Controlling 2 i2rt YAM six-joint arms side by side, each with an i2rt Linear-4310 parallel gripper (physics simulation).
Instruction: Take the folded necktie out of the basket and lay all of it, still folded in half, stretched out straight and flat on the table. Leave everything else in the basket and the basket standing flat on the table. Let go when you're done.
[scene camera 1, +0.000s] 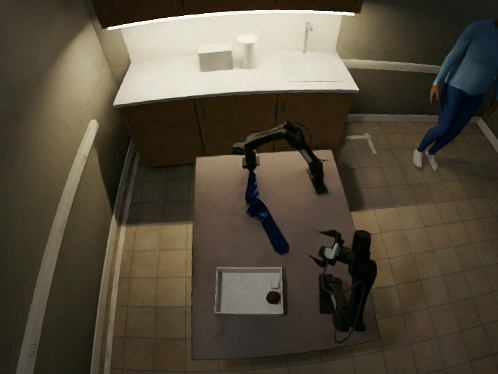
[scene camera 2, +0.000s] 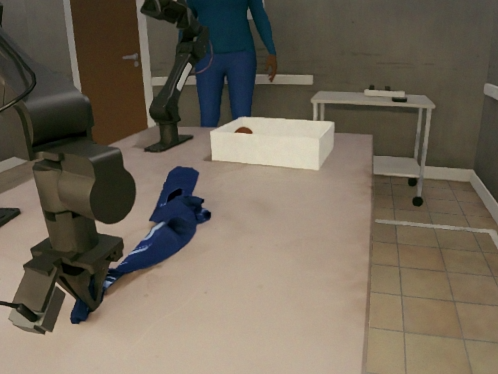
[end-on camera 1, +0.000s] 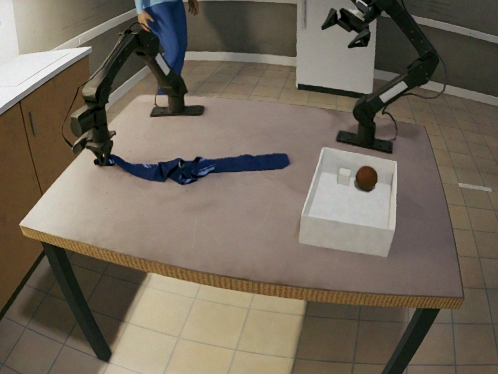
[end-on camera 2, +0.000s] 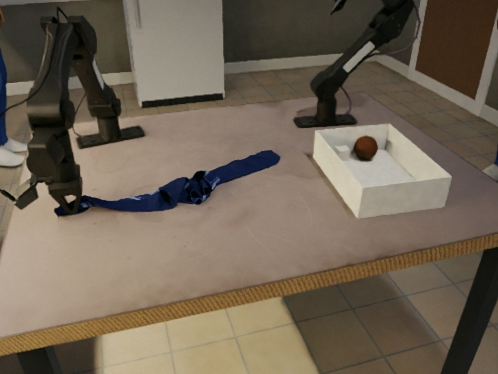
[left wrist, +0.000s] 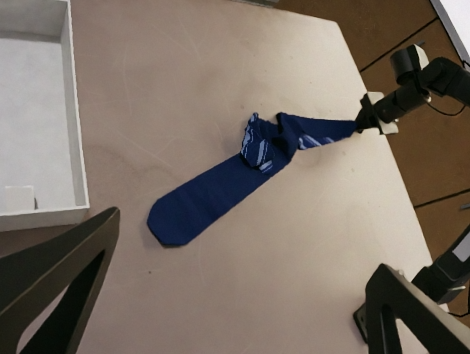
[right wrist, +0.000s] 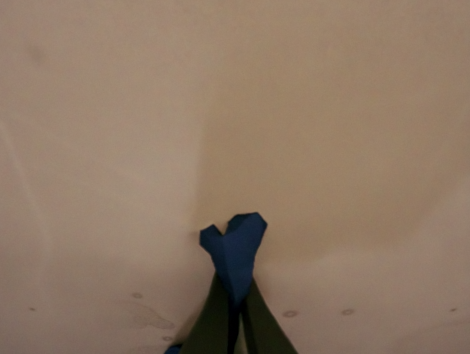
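Note:
The dark blue necktie (scene camera 1: 272, 232) (scene camera 2: 175, 227) (end-on camera 1: 250, 163) (end-on camera 2: 245, 167) (left wrist: 200, 205) lies on the table outside the basket. Its wide end is flat; its middle is bunched and twisted, with striped cloth showing, and it bends there. My right gripper (scene camera 2: 95, 306) (end-on camera 1: 104, 162) (end-on camera 2: 71, 212) (right wrist: 230, 258) is shut on the narrow end, at table level, with a pinched tip standing out past the fingers. My left gripper (scene camera 1: 316, 245) (left wrist: 251, 250) is open and empty, raised apart from the necktie. The white basket (scene camera 2: 270, 150) (end-on camera 1: 345, 237) (end-on camera 2: 405, 192) stands flat.
A brown ball (scene camera 1: 273, 297) (end-on camera 1: 366, 178) (end-on camera 2: 366, 148) and a small white block (scene camera 1: 275, 284) (end-on camera 1: 344, 176) (end-on camera 2: 342, 152) are in the basket, near its corner. The basket stands past the necktie's wide end, with a gap between. A person stands beyond the table.

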